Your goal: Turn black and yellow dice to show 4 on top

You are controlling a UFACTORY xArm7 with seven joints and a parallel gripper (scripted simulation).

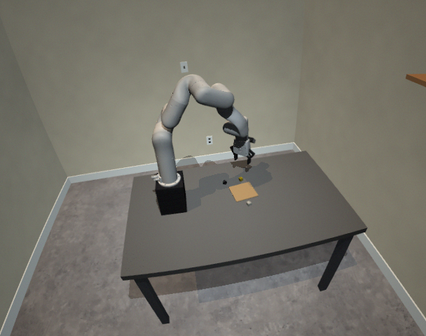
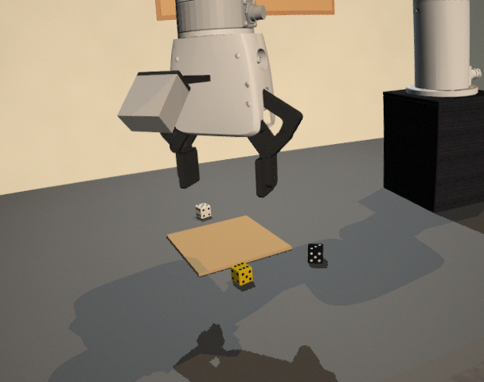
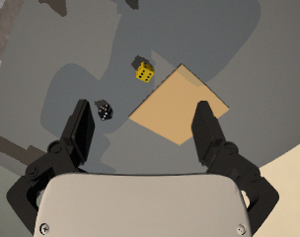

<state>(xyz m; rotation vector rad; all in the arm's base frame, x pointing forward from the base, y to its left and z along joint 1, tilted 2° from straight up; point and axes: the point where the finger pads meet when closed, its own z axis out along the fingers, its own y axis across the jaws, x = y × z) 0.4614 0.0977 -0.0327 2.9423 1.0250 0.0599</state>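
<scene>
Right now the black die is 130 mm behind my hand, 10 mm to the right of it and 130 mm below it. From my hand the other things lie so: tan mat 40 mm behind, 130 mm to the right, 140 mm below; then yellow die 20 mm behind, 20 mm to the right, 130 mm below; then white die 50 mm behind, 250 mm to the right, 130 mm below.
</scene>
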